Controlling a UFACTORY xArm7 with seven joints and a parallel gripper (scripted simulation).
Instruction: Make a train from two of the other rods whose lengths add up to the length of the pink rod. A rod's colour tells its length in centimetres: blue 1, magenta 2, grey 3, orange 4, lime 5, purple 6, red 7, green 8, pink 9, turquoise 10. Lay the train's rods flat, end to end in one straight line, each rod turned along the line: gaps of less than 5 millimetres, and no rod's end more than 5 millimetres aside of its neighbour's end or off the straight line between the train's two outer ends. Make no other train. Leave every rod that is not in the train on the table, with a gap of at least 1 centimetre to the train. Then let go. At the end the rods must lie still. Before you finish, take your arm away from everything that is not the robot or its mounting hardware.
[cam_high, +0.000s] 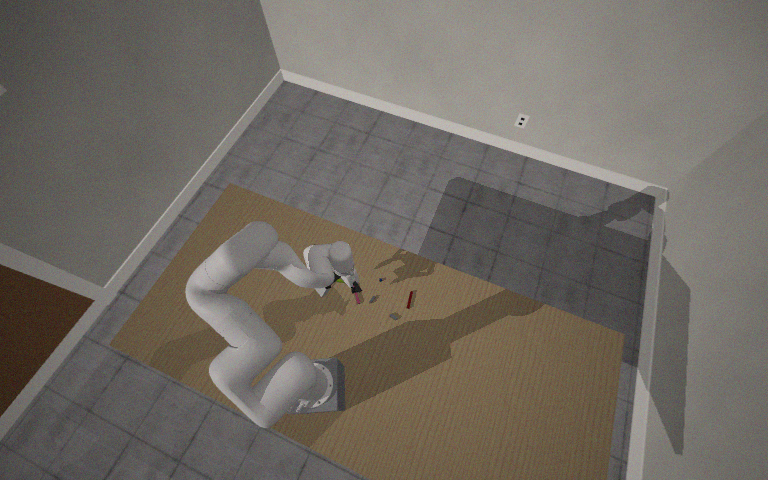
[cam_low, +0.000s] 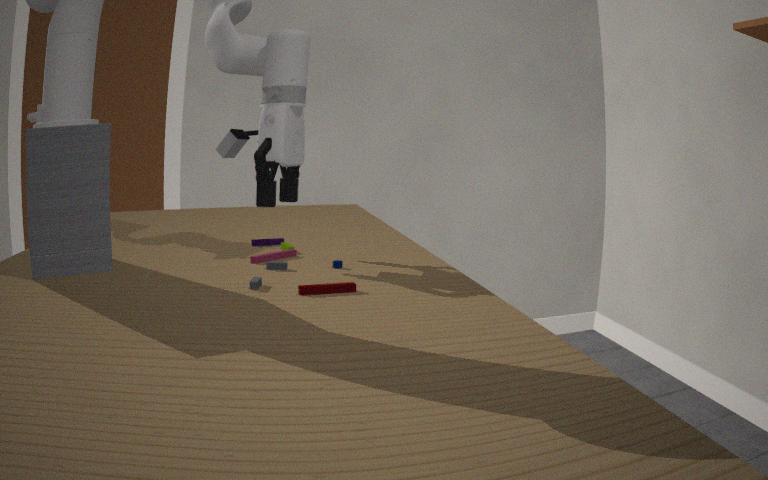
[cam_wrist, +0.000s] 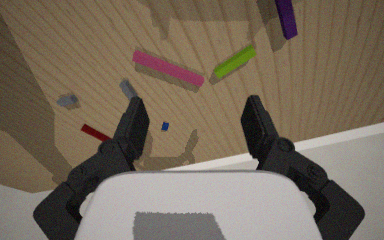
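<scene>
Right now my hand is 3 cm past the purple rod, 10 cm to the right of it and 9 cm above it. Also, from my hand: lime rod 1 cm ahead, 5 cm to the left, 9 cm below; then grey rod 1 cm ahead, 10 cm to the right, 9 cm below; then pink rod 3 cm to the right, 9 cm below.
</scene>
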